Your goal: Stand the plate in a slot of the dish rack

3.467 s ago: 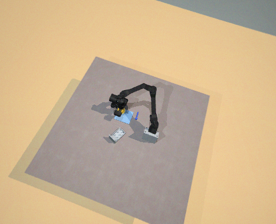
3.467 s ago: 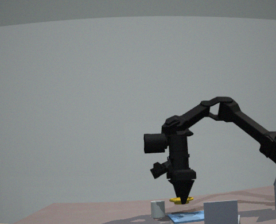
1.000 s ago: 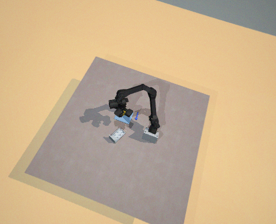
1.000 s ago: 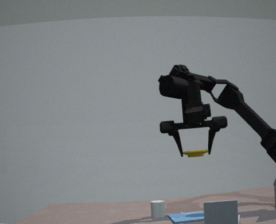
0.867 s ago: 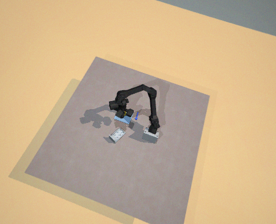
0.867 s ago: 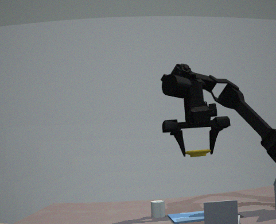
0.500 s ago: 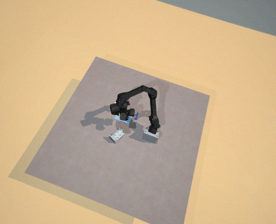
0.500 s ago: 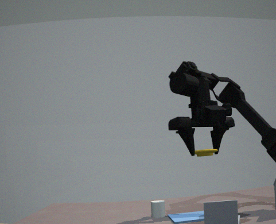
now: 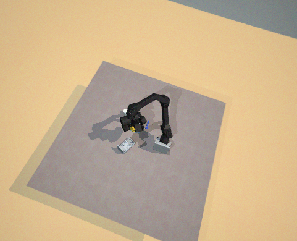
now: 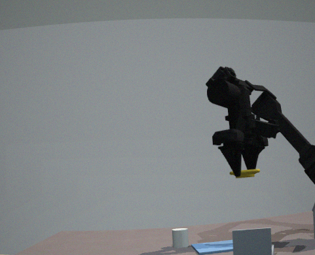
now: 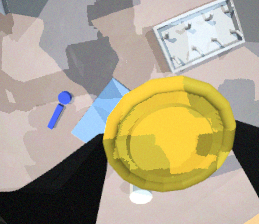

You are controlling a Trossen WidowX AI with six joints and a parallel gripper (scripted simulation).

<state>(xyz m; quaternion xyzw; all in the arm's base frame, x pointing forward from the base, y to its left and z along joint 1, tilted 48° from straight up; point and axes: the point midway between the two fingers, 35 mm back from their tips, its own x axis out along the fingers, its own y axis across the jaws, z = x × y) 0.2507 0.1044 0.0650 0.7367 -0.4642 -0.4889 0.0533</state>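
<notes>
The grey dish rack is 10 mm ahead of my gripper tip, 100 mm to the left of it and 160 mm below it. The rest, counted from my gripper tip: light blue mat 50 mm ahead, 100 mm to the right, 180 mm below; blue spoon 70 mm behind, 140 mm to the right, 180 mm below; yellow plate 10 mm above.
</notes>
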